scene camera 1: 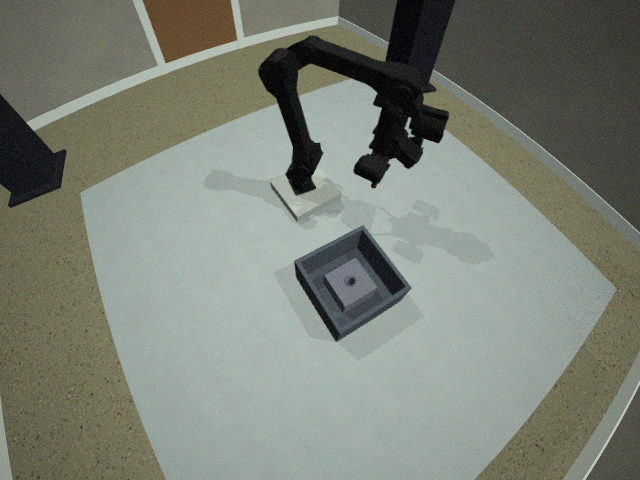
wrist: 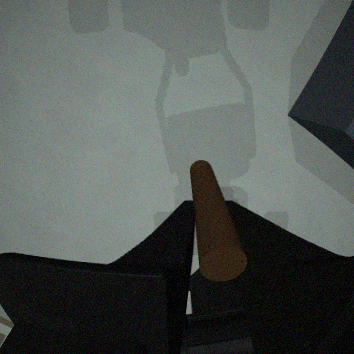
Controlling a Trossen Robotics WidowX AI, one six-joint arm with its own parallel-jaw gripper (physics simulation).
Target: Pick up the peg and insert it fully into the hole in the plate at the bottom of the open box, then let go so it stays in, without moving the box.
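Frame: origin at the arm's base, x left, y back, z up, level; metres.
Seen in the pictures: gripper, fingertip midpoint: (wrist: 206, 209); arm's base, origin of the base link: (scene camera 1: 302, 184) (wrist: 211, 280).
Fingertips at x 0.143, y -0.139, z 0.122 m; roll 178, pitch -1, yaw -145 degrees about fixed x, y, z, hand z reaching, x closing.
Pixels of each thing's middle, then the offset from my fingertips to it. "spot": a spot on its surface instead.
- brown round peg, body centre: (wrist: 207, 200) (scene camera 1: 376, 176) dy -0.004, dx +0.003, dz +0.001 m
- open grey-blue box, body centre: (scene camera 1: 350, 282) dy -0.197, dx -0.157, dz -0.103 m
- light plate, body centre: (scene camera 1: 349, 284) dy -0.197, dx -0.157, dz -0.117 m
- round dark hole, surface spot: (scene camera 1: 350, 280) spot: dy -0.191, dx -0.152, dz -0.108 m
A brown round peg (scene camera 1: 374, 184) (wrist: 215, 225) is held between the black fingers of my gripper (scene camera 1: 373, 178) (wrist: 206, 209). In the scene view its lower tip shows just under the fingers, and in the wrist view it leans a little. The gripper is shut on the peg and is up in the air, behind the box and apart from it. The open grey-blue box (scene camera 1: 316, 301) (wrist: 327, 90) stands on the floor. The light plate (scene camera 1: 341, 294) lies at its bottom, with a round dark hole (scene camera 1: 350, 280) near its middle. The hole does not show in the wrist view.
The arm's pale base slab (scene camera 1: 305, 209) lies behind the box, to the left of the gripper. Dark pillars (scene camera 1: 413, 46) (scene camera 1: 25, 160) stand at the back right and at the left. The box's walls rise around the plate.
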